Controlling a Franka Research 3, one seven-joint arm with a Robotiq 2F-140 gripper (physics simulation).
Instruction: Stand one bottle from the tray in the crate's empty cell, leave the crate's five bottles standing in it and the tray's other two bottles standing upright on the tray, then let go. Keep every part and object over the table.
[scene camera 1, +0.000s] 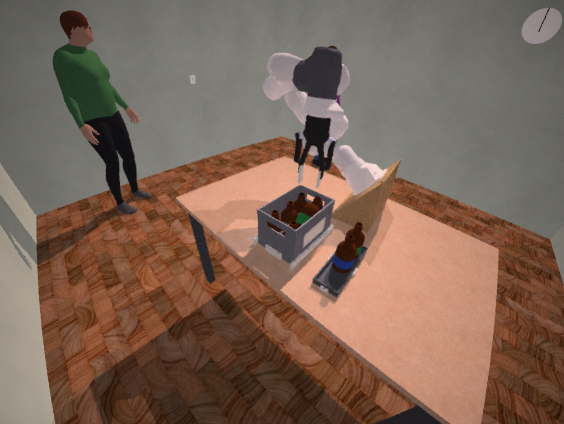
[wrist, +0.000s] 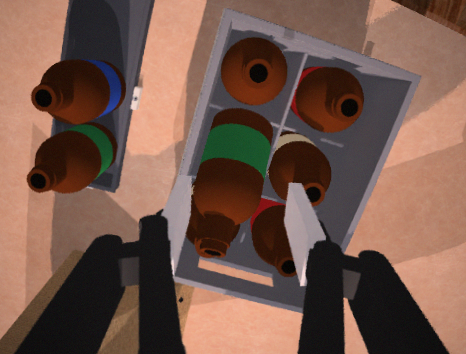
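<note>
The grey crate (scene camera 1: 274, 242) (wrist: 320, 46) stands on the table. In its left middle cell in the wrist view, a green-labelled bottle (scene camera 1: 303, 218) (wrist: 235, 147) leans steeply, its neck over a mostly hidden bottle (wrist: 196, 227). The other crate bottles are a plain one (wrist: 237, 82), two red-labelled ones (wrist: 325, 102) (wrist: 270, 232) and a cream-labelled one (wrist: 300, 167). The tray (scene camera 1: 327, 279) (wrist: 136, 45) holds a blue-labelled bottle (scene camera 1: 343, 261) (wrist: 80, 92) and a green-labelled bottle (scene camera 1: 358, 233) (wrist: 75, 160), both upright. My gripper (scene camera 1: 310, 178) (wrist: 238, 199) is part open and empty above the crate.
A tan slanted panel (scene camera 1: 370, 200) (wrist: 62, 285) stands behind the crate and tray, near the arm's white base. The tray lies beside the crate on the table (scene camera 1: 410, 300). A person in green (scene camera 1: 85, 85) stands beyond the table's left side.
</note>
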